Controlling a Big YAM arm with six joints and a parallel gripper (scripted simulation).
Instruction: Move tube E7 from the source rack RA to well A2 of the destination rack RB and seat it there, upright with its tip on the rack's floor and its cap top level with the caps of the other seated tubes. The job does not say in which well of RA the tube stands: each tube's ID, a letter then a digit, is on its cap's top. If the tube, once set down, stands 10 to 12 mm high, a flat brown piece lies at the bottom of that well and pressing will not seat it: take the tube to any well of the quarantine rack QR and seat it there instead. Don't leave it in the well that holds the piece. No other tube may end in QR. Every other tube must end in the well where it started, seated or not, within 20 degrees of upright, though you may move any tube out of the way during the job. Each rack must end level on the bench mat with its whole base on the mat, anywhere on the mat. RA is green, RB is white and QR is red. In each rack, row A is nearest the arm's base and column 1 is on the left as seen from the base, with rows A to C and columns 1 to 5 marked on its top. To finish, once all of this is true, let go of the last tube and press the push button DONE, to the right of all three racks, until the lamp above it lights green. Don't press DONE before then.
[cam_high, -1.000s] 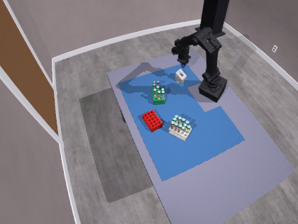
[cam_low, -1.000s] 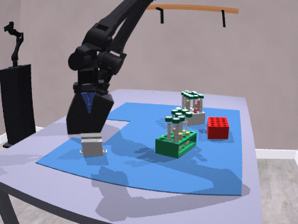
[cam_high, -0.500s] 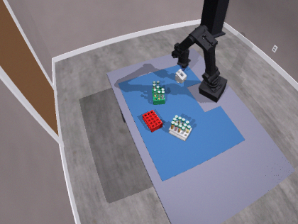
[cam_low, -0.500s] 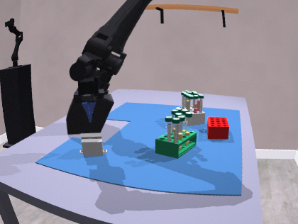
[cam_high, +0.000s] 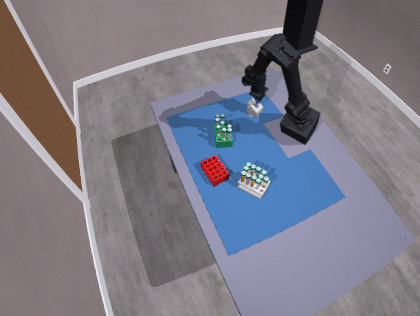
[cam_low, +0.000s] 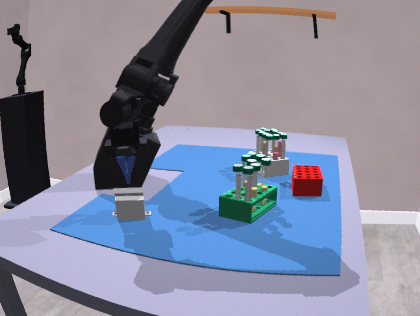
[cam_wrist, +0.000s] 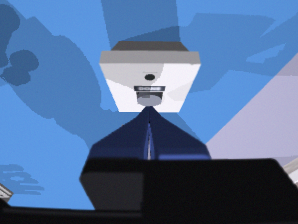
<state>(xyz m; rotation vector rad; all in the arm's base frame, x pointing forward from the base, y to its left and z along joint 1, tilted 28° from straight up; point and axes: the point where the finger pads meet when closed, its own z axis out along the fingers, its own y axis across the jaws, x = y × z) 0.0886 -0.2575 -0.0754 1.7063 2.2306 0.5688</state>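
My gripper is now 5 cm above the grey done button box and 1 cm past it. The rest, counted from my hand: green rack ra: 27 cm ahead, 6 cm to the left, 6 cm below; then red rack QR: 43 cm ahead, 22 cm to the left, 6 cm below; then white rack RB: 38 cm to the left, 32 cm ahead, 6 cm below.
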